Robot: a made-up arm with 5 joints. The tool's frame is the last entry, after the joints.
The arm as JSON. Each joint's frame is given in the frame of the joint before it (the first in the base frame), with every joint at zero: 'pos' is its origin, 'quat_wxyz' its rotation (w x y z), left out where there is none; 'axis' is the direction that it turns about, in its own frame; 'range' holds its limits. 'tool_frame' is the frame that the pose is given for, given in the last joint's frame.
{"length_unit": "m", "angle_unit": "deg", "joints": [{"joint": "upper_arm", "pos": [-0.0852, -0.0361, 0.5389], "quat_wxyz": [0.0, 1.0, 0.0, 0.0], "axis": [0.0, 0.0, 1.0], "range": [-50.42, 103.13]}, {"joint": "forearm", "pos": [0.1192, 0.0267, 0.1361], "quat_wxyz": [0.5, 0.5, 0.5, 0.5], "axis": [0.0, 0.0, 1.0], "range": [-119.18, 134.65]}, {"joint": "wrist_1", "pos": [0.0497, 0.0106, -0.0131], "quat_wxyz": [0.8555, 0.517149, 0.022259, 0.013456], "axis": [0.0, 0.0, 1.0], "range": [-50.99, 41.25]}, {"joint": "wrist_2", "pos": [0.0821, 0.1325, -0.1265], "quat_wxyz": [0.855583, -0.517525, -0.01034, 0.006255], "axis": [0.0, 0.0, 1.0], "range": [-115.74, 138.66]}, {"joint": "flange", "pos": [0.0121, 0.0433, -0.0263], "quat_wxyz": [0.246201, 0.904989, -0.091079, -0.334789], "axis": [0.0, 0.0, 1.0], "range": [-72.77, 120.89]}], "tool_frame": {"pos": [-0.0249, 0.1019, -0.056], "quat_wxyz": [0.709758, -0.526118, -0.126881, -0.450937]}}
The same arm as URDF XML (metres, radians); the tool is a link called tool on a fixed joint. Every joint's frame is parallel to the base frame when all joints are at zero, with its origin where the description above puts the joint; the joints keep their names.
<robot name="arm">
  <joint name="upper_arm" type="revolute">
    <parent link="base_link"/>
    <child link="link1"/>
    <origin xyz="-0.0852 -0.0361 0.5389" rpy="0.0000 0.0000 0.0000"/>
    <axis xyz="0 0 -1"/>
    <limit lower="-0.8800" upper="1.8000"/>
  </joint>
  <joint name="forearm" type="revolute">
    <parent link="link1"/>
    <child link="link2"/>
    <origin xyz="0.1192 -0.0267 -0.1361" rpy="0.0000 0.0000 0.0000"/>
    <axis xyz="1 0 0"/>
    <limit lower="-2.0801" upper="2.3501"/>
  </joint>
  <joint name="wrist_1" type="revolute">
    <parent link="link2"/>
    <child link="link3"/>
    <origin xyz="-0.0131 -0.0497 -0.0106" rpy="0.0000 0.0000 0.0000"/>
    <axis xyz="0.464123 -0.052003 0.884243"/>
    <limit lower="-0.8899" upper="0.7199"/>
  </joint>
  <joint name="wrist_2" type="revolute">
    <parent link="link3"/>
    <child link="link4"/>
    <origin xyz="0.0566 -0.0754 -0.1772" rpy="0.0000 0.0000 0.0000"/>
    <axis xyz="1 0 0"/>
    <limit lower="-2.0200" upper="2.4201"/>
  </joint>
  <joint name="flange" type="revolute">
    <parent link="link4"/>
    <child link="link5"/>
    <origin xyz="-0.0263 -0.0101 -0.0438" rpy="0.0000 0.0000 0.0000"/>
    <axis xyz="-0.654602 0.632402 0.414202"/>
    <limit lower="-1.2701" upper="2.1099"/>
  </joint>
  <joint name="tool_joint" type="fixed">
    <parent link="link5"/>
    <child link="tool"/>
    <origin xyz="0.1023 -0.0202 0.0572" rpy="0.0000 0.0000 -3.1416"/>
  </joint>
  <link name="base_link"/>
  <link name="link1"/>
  <link name="link2"/>
  <link name="link3"/>
  <link name="link4"/>
  <link name="link5"/>
  <link name="tool"/>
</robot>

